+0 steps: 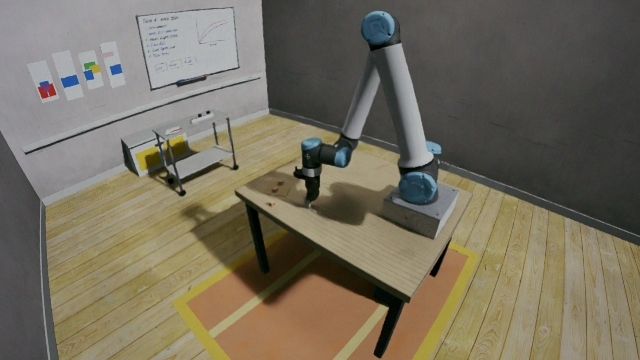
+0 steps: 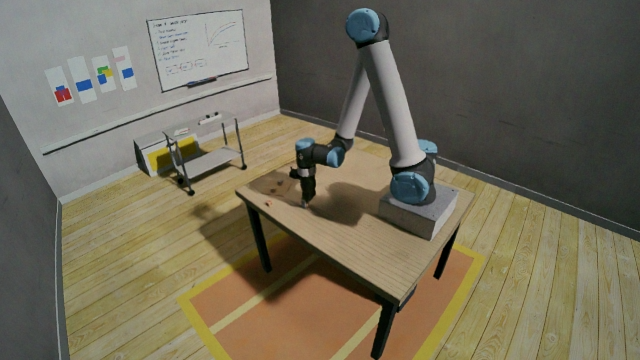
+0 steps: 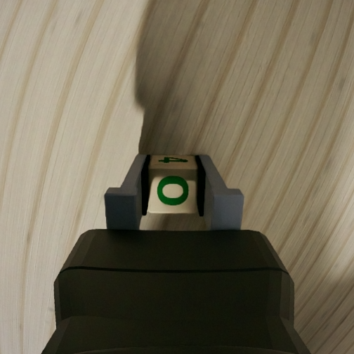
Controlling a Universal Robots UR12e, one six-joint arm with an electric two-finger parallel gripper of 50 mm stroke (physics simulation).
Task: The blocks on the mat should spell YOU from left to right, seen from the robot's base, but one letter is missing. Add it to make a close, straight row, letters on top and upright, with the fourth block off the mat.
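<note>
My gripper (image 1: 308, 204) (image 2: 304, 203) (image 3: 172, 173) points down at the table near its long edge. It is shut on a cream block (image 3: 173, 191) with a green O on top and a green 4 on a side face. Whether this block touches the table is unclear. The mat (image 1: 285, 192) (image 2: 285, 190) lies farther toward the table's far end, with two small blocks on it: one block (image 1: 281, 183) (image 2: 279, 182) and another block (image 1: 274, 190) (image 2: 272, 190), apart. Their letters are too small to read. A further block (image 1: 271, 204) (image 2: 268, 203) lies off the mat near the table edge.
The wooden table (image 1: 350, 240) (image 2: 345, 240) carries the robot's grey base block (image 1: 410, 215) (image 2: 407, 215) at the other end. A cart (image 1: 202, 163) (image 2: 211, 162) stands on the floor beyond the table. The arm's shadow falls across the table and mat.
</note>
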